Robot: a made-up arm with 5 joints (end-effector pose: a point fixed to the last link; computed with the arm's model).
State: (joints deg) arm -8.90 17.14 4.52 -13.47 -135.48
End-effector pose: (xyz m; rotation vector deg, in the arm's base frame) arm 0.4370 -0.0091 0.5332 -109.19 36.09 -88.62
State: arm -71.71 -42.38 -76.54 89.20 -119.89
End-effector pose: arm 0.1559 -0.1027 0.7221 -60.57 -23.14 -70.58
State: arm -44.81 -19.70 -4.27 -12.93 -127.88
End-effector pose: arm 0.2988 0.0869 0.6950 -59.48 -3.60 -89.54
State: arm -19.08 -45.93 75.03 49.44 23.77
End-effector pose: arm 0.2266 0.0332 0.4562 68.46 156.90 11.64
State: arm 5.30 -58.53 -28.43 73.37 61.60
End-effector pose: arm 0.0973 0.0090 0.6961 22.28 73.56 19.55
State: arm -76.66 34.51 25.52 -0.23 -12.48
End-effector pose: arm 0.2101 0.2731 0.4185 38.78 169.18 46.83
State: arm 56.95 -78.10 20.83 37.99 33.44
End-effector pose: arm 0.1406 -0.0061 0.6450 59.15 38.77 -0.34
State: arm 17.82 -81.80 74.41 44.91 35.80
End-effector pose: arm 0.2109 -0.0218 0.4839 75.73 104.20 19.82
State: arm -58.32 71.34 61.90 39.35 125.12
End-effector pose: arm 0.1744 0.0468 0.3921 71.30 -67.14 17.30
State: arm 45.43 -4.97 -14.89 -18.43 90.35
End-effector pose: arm 0.3001 -0.1682 0.6821 20.33 48.98 -42.56
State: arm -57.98 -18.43 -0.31 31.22 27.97
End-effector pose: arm 0.2341 0.1690 0.6621 4.16 117.76 81.94
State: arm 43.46 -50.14 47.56 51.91 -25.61
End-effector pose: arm 0.2164 -0.1102 0.5549 141.59 26.15 31.42
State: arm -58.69 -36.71 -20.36 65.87 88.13
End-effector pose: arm 0.1705 0.0698 0.6870 -48.75 90.12 44.28
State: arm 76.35 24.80 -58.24 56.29 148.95
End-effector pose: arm 0.1764 -0.2845 0.6262 20.07 131.18 -81.47
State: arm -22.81 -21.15 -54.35 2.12 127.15
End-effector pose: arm 0.2060 0.0162 0.7843 -8.33 14.43 -14.24
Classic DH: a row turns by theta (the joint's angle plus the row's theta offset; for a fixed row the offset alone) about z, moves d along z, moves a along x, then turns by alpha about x. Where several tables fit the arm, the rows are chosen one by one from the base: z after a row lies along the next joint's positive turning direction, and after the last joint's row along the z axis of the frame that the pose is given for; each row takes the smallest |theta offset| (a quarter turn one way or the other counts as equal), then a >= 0, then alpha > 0; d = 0 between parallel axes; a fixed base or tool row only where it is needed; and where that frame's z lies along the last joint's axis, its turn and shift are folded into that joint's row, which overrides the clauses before.
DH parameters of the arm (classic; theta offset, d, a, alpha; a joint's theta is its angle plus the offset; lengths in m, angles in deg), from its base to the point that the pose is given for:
base (fixed): -1.26 0 0.1317 180
joint 1: -1.26 -0.4414 0.0517 90
joint 2: -85.65 0 0.1661 0
joint 3: 82.45 0 0.1487 0
joint 4: -86.8 -0.0228 -0.0011 90
joint 5: 31.37 0 0.0315 180
tool (fixed): -58.63 0.0488 0 0

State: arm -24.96 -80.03 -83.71 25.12 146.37
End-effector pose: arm -0.1033 -0.1360 0.5728 32.06 -37.32 -29.48
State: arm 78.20 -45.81 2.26 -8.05 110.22
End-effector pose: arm 0.1478 -0.0957 0.6964 21.02 37.95 -94.31
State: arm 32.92 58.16 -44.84 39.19 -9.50
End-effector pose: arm 0.4593 -0.2282 0.4703 133.89 59.02 27.25
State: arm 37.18 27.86 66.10 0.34 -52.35
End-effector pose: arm 0.2408 -0.1285 0.3825 -177.31 -0.73 5.29
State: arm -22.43 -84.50 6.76 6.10 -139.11
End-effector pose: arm 0.0936 -0.0757 0.6596 -20.82 4.94 -107.40
